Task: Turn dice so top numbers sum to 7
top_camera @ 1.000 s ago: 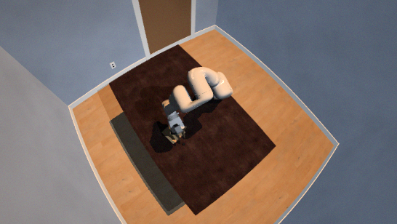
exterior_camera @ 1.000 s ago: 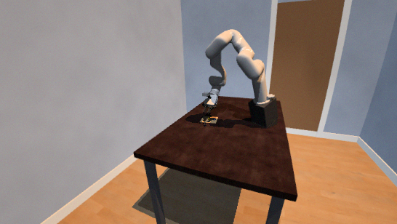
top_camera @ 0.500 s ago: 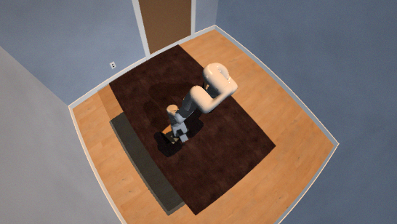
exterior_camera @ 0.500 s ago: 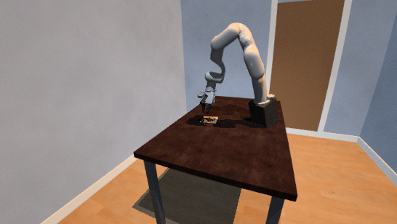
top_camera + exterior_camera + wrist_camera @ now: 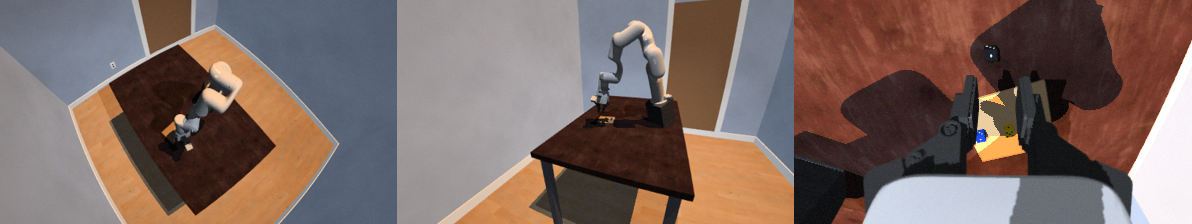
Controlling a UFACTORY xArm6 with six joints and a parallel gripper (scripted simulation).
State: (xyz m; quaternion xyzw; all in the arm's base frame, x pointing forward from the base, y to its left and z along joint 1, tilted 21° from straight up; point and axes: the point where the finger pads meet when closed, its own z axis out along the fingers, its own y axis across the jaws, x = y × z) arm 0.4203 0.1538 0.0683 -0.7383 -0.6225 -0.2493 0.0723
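Now: the black die 1 cm to the right of my hand and 13 cm below it. Also, from my hand: mat: 1 cm ahead, 14 cm to the right, 14 cm below; blue die: 4 cm behind, 14 cm to the right, 13 cm below; yellow die: 1 cm ahead, 14 cm to the right, 13 cm below.
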